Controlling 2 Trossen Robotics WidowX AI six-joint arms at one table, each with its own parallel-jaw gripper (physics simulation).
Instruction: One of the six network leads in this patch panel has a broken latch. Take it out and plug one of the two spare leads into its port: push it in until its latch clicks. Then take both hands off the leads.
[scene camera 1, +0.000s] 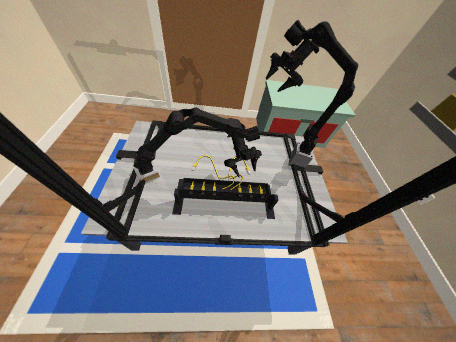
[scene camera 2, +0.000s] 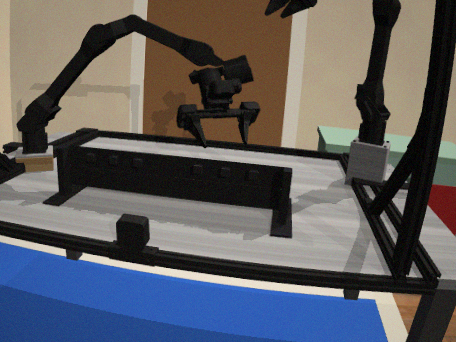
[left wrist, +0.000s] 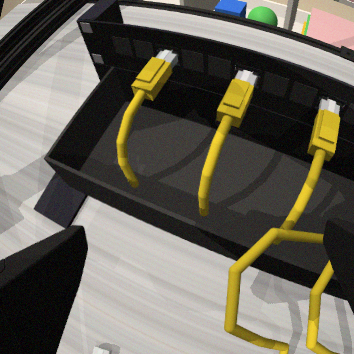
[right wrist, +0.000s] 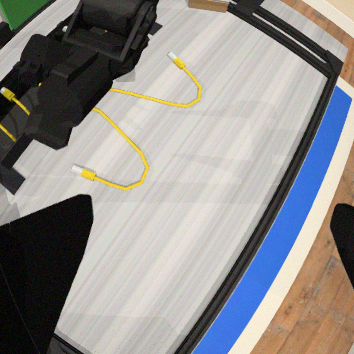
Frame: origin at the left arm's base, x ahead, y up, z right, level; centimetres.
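Where they show: left gripper, between the fingertips: (scene camera 1: 247, 174) (scene camera 2: 226, 145) (left wrist: 209, 236); right gripper, between the fingertips: (scene camera 1: 271, 85) (scene camera 2: 273, 16) (right wrist: 219, 212); left arm's base, origin of its link: (scene camera 1: 145, 168) (scene camera 2: 34, 150); right arm's base, origin of its link: (scene camera 1: 305, 149) (scene camera 2: 371, 141).
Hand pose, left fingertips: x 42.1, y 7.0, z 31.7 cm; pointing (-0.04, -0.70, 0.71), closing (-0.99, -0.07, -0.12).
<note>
Things, the pixels of their centre, and the offset from my left fingertips. "pt": a spot on its surface instead.
- patch panel, middle of its body: (scene camera 2: 171, 178) (right wrist: 53, 60) (scene camera 1: 226, 193) dx -12.8, dy -5.9, dz +1.8 cm
- plug, a spot on its surface: (right wrist: 177, 61) (scene camera 1: 195, 165) pt dx -16.9, dy -10.1, dz -24.1 cm
- small black box, a spot on its surface: (scene camera 2: 132, 231) (scene camera 1: 226, 241) pt dx -24.8, dy -7.6, dz +21.0 cm
The patch panel (scene camera 1: 227, 196) (scene camera 2: 165, 175) (left wrist: 170, 130) stands near the table's front. Six yellow leads sit in it; in the left wrist view three plugs (left wrist: 152, 77) (left wrist: 235, 102) (left wrist: 325, 132) show in their ports. I cannot tell which latch is broken. The two spare leads lie behind the panel: one plug (scene camera 1: 194, 167) (right wrist: 177, 61) at the left, the other (scene camera 1: 248, 171) (right wrist: 86, 173) farther right, beneath my left gripper. My left gripper (scene camera 1: 245, 172) (scene camera 2: 225, 145) is open above the table behind the panel. My right gripper (scene camera 1: 274, 85) (scene camera 2: 275, 15) (right wrist: 219, 212) is open, raised high.
A black frame rail (scene camera 1: 175, 238) (scene camera 2: 240, 265) edges the table, with a small black box (scene camera 1: 225, 239) (scene camera 2: 132, 231) at its front. My left arm hides part of the panel in the right wrist view. A mint cabinet (scene camera 1: 310, 95) stands behind at the right.
</note>
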